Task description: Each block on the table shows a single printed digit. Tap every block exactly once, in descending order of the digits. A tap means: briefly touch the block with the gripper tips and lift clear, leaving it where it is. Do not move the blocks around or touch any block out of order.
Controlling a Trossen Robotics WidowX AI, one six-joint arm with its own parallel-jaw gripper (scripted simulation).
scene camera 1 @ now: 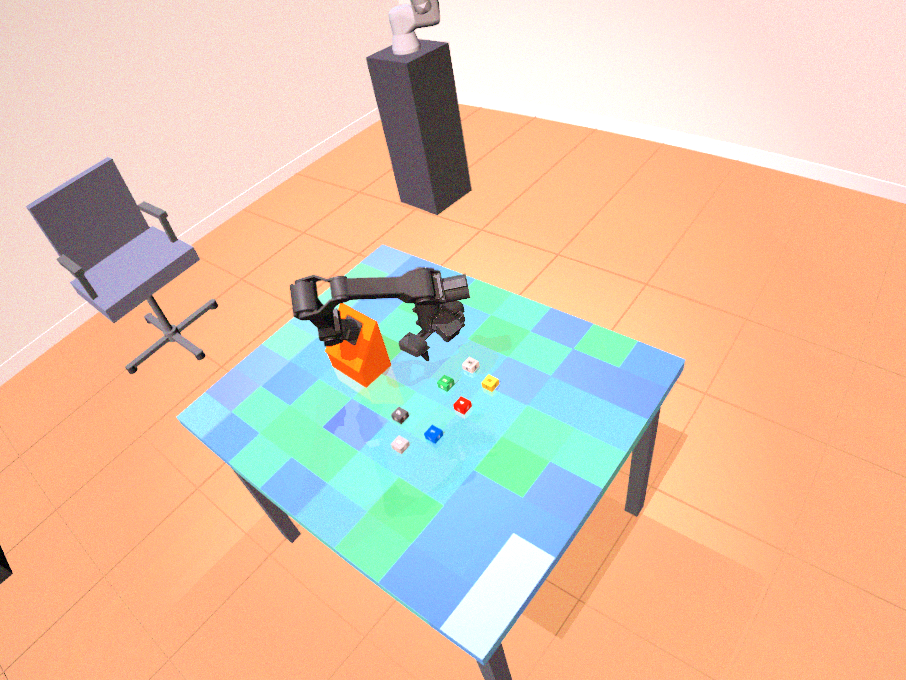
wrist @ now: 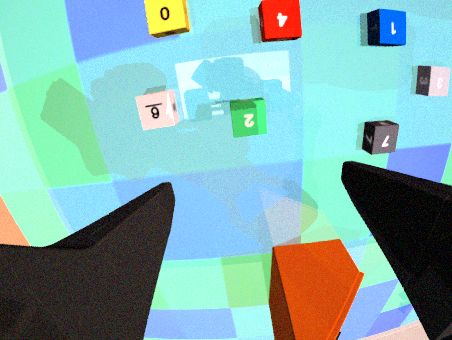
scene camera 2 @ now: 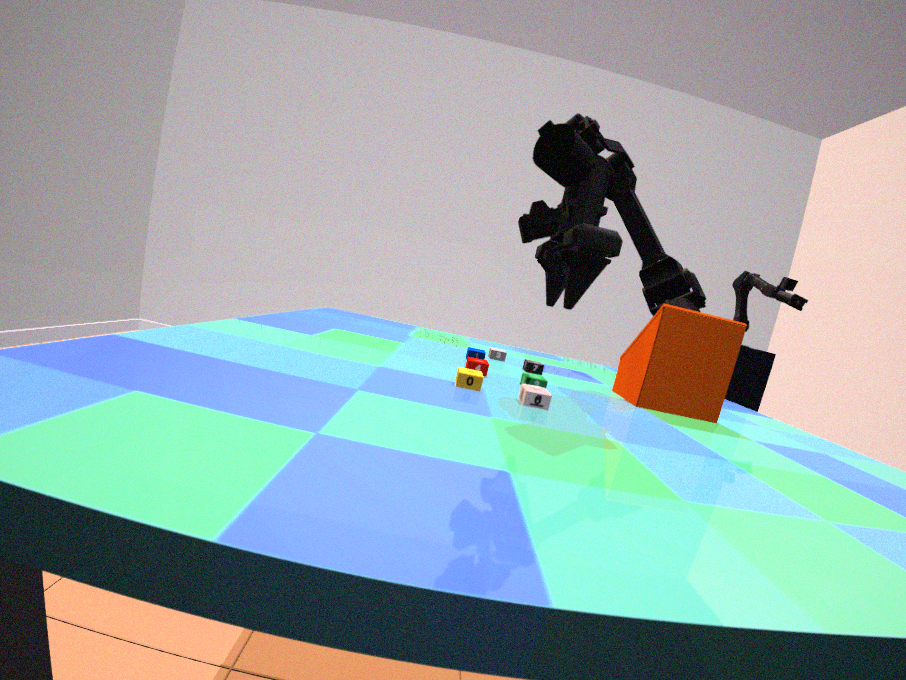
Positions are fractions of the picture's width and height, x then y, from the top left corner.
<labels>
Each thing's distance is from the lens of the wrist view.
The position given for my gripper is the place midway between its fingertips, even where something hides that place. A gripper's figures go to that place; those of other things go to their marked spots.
my gripper (wrist: 0.57,0.53): 0.10 m
white block (wrist: 0.35,0.32): 0.20 m
</labels>
